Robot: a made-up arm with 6 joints. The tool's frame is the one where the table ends. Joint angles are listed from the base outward.
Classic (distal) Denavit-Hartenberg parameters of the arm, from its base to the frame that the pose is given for. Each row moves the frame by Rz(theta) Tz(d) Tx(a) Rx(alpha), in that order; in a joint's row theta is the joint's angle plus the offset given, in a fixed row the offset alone. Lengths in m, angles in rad.
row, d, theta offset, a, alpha
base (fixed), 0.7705, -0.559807, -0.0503, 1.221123
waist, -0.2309, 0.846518, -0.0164, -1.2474
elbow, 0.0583, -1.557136, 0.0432, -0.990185
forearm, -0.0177, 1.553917, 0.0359, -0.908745
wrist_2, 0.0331, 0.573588, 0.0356, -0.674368
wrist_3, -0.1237, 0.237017, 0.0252, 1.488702
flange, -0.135, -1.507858, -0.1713, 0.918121
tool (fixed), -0.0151, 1.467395, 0, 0
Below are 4 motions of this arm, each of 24 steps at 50 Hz.
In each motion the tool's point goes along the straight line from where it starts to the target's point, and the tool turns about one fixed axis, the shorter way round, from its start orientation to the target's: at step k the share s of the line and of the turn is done. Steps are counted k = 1, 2, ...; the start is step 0. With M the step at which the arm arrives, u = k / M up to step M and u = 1 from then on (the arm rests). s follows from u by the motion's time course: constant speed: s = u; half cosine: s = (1 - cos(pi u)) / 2; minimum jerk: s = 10 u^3 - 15 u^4 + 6 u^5.
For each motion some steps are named. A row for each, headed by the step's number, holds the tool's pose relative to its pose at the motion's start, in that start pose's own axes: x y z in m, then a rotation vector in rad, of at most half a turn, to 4 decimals.
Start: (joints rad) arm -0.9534 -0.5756 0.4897 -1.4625 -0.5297 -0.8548
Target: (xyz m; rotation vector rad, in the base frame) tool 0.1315 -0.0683 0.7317 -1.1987 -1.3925 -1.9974
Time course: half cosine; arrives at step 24
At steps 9, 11, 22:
9: 0.0538 0.0270 0.0201 0.1017 -0.1349 -0.1676
11: 0.0758 0.0380 0.0283 0.1433 -0.1900 -0.2361
22: 0.1714 0.0859 0.0640 0.3240 -0.4296 -0.5337

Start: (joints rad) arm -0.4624 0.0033 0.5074 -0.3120 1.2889 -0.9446
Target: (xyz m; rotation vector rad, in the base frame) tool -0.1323 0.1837 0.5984 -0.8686 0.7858 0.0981
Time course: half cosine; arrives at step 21
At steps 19, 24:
19: 0.0659 0.0316 -0.0071 0.0328 -0.1833 -0.3109
24: 0.0674 0.0323 -0.0073 0.0335 -0.1874 -0.3180

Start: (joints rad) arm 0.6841 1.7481 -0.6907 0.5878 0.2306 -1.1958
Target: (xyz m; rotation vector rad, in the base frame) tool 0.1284 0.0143 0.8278 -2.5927 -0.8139 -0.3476
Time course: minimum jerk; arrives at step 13
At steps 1, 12, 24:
1: 0.0001 0.0000 0.0000 -0.0001 0.0003 -0.0008
12: 0.0325 0.0111 -0.0102 -0.0369 0.0748 -0.1960
24: 0.0326 0.0111 -0.0102 -0.0370 0.0751 -0.1968

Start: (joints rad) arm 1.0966 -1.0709 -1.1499 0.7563 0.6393 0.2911
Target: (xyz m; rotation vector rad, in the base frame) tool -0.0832 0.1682 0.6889 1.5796 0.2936 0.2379
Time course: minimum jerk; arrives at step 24
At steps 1, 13, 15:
1: 0.0000 0.0000 0.0000 0.0002 0.0002 -0.0001
13: -0.0117 0.0197 0.0330 0.1317 0.1486 -0.0984
15: -0.0147 0.0247 0.0414 0.1652 0.1864 -0.1234

